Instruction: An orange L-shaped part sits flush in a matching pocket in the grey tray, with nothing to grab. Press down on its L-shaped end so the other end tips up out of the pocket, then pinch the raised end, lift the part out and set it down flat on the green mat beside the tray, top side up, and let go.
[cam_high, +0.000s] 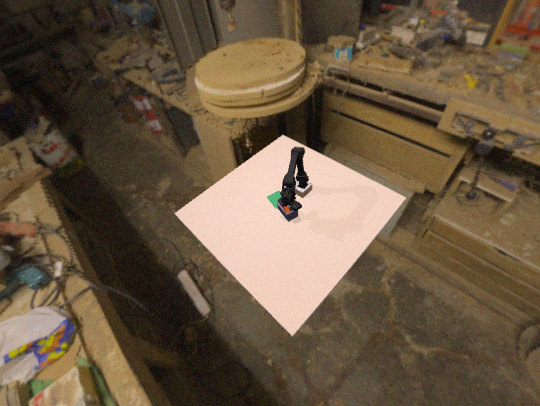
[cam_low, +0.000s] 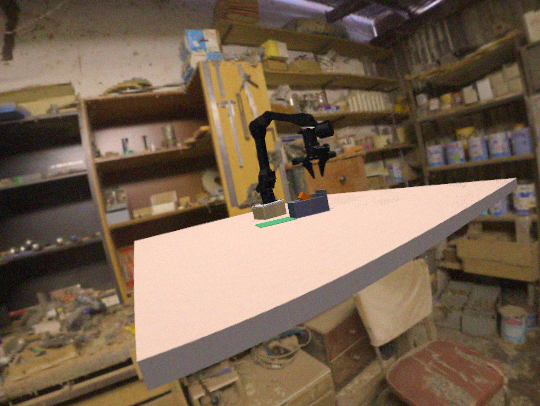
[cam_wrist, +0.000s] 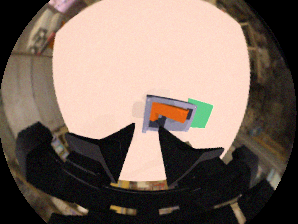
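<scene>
Now: the orange L-shaped part 100 mm below my gripper tip, 40 mm to the right of it and 20 mm behind it. From my gripper tip the other things lie so: green mat: 200 mm to the right, 160 mm below, 100 mm behind.
</scene>
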